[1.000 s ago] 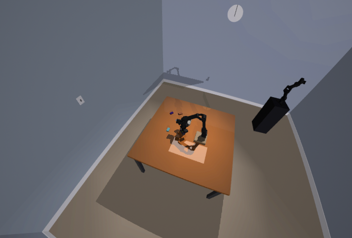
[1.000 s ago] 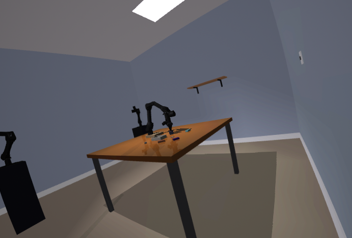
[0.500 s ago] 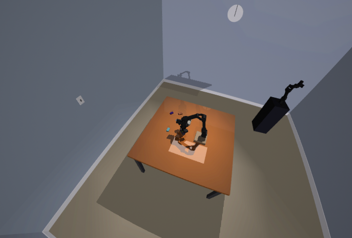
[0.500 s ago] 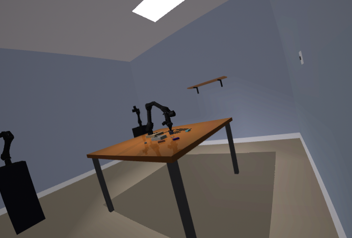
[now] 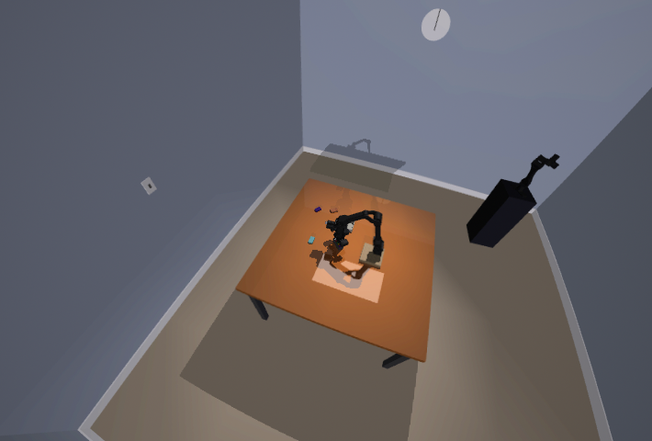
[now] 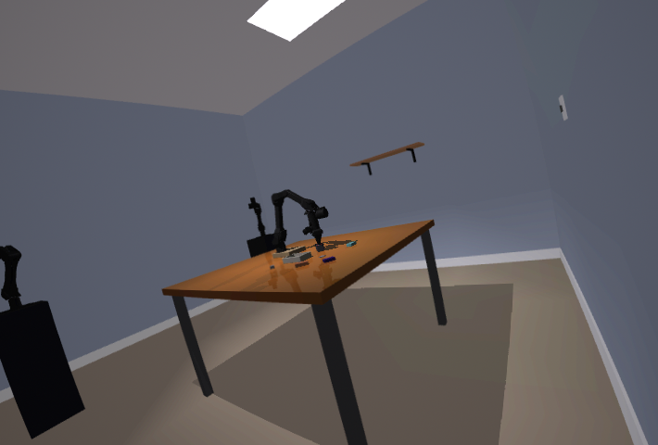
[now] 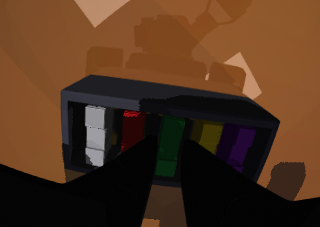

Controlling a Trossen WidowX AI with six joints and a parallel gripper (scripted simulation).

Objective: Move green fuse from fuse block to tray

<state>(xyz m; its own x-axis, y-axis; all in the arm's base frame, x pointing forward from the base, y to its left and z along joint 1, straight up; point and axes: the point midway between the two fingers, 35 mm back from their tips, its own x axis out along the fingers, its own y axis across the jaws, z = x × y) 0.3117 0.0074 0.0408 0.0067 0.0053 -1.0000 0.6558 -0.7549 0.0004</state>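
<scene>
The grey tray lies 20 mm behind my gripper tip, 210 mm to the right of it and 30 mm below it. Also, from my gripper tip: blue piece: 260 mm ahead, 320 mm to the right, 30 mm below; cyan piece: 210 mm ahead, 20 mm to the left, 30 mm below.
</scene>
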